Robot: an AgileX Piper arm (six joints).
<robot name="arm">
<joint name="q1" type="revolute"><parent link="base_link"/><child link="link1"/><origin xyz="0 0 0.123"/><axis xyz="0 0 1"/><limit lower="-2.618" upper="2.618"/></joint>
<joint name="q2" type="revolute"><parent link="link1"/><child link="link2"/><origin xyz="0 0 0"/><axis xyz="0 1 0"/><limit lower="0" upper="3.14"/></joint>
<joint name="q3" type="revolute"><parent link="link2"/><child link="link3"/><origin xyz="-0.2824 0 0.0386"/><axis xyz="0 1 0"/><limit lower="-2.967" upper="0"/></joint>
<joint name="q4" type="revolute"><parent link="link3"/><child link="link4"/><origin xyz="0.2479 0 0.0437"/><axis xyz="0.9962 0 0.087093"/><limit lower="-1.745" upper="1.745"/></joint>
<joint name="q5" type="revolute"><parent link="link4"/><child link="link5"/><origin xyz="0 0 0"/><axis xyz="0 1 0"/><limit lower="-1.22" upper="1.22"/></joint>
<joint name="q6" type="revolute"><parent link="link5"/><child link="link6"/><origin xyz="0.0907 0 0.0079"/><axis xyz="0.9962 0 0.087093"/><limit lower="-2.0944" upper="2.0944"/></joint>
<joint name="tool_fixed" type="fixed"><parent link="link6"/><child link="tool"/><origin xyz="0 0 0" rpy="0 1.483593 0"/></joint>
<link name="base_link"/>
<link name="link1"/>
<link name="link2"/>
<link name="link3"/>
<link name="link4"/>
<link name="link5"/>
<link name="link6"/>
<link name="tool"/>
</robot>
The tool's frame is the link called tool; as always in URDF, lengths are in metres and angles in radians.
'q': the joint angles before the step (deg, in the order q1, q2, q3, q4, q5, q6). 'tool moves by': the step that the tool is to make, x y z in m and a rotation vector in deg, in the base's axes. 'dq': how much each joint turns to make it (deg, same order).
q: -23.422 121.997 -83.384 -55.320 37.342 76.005
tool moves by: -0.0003 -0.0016 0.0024 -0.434 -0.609 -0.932
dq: -0.101 -0.121 -0.227 -0.656 0.427 1.241
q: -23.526 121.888 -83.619 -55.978 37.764 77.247
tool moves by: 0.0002 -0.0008 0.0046 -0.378 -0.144 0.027
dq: -0.049 -0.370 -0.398 0.164 0.349 -0.568
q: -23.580 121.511 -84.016 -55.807 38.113 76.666
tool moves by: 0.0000 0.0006 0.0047 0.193 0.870 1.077
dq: -0.010 -0.508 -0.420 1.752 0.356 -3.152
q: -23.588 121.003 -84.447 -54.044 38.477 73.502
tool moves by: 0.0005 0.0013 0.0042 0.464 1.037 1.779
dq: 0.005 -0.488 -0.414 2.294 0.013 -4.090
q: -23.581 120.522 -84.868 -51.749 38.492 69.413
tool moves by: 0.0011 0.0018 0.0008 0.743 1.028 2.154
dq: 0.020 -0.153 -0.218 2.323 -0.504 -4.039
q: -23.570 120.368 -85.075 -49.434 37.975 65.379
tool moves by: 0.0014 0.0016 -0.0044 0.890 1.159 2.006
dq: 0.012 0.436 -0.002 1.882 -0.769 -3.269
